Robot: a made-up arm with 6 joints. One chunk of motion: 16 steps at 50 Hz.
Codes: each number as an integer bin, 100 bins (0 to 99) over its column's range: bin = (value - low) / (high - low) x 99, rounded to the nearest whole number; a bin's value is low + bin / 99 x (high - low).
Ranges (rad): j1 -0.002..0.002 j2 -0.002..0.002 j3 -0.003..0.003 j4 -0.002..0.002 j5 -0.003..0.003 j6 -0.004..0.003
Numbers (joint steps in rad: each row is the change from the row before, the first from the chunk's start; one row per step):
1: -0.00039 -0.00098 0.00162 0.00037 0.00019 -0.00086
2: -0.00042 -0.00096 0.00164 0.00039 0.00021 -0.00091
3: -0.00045 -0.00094 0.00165 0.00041 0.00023 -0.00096
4: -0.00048 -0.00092 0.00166 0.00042 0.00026 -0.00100
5: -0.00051 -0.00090 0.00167 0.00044 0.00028 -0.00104
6: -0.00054 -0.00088 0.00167 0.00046 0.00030 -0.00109
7: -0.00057 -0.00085 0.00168 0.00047 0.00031 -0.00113
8: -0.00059 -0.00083 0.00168 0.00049 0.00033 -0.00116
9: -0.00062 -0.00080 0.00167 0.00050 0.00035 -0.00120
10: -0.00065 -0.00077 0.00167 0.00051 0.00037 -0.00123
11: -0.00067 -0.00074 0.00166 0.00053 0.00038 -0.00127
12: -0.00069 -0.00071 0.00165 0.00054 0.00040 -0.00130
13: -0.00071 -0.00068 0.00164 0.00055 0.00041 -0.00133
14: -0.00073 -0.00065 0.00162 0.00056 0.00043 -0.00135
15: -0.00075 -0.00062 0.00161 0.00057 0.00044 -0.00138
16: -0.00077 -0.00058 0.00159 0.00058 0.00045 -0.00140
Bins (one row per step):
1: 40 25 76 59 53 44
2: 39 26 77 59 53 44
3: 38 26 77 60 53 43
4: 38 27 77 60 54 42
5: 37 27 77 60 54 42
6: 36 28 77 61 54 41
7: 35 28 77 61 55 41
8: 35 29 77 62 55 40
9: 34 30 77 62 55 40
10: 33 30 77 62 56 39
11: 33 31 77 63 56 39
12: 32 32 77 63 56 38
13: 32 33 77 63 56 38
14: 31 33 76 63 57 37
15: 31 34 76 64 57 37
16: 30 35 76 64 57 37

